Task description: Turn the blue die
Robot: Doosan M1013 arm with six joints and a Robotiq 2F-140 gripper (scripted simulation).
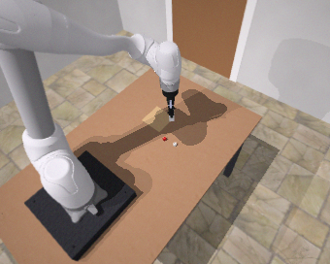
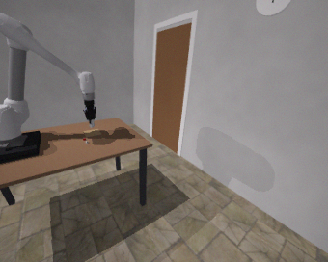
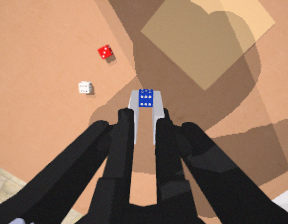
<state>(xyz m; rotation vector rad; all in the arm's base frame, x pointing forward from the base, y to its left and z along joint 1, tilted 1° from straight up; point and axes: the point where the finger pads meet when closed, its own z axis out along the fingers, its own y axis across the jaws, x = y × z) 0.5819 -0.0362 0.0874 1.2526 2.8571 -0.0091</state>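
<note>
My gripper is now 1 cm short of the tan mat, 12 cm to the right of it and 13 cm above it. The rest, counted from my hand: blue die (3 cm below); white die (7 cm behind, 8 cm to the right, 13 cm below); red die (8 cm behind, 1 cm to the right, 13 cm below).
</note>
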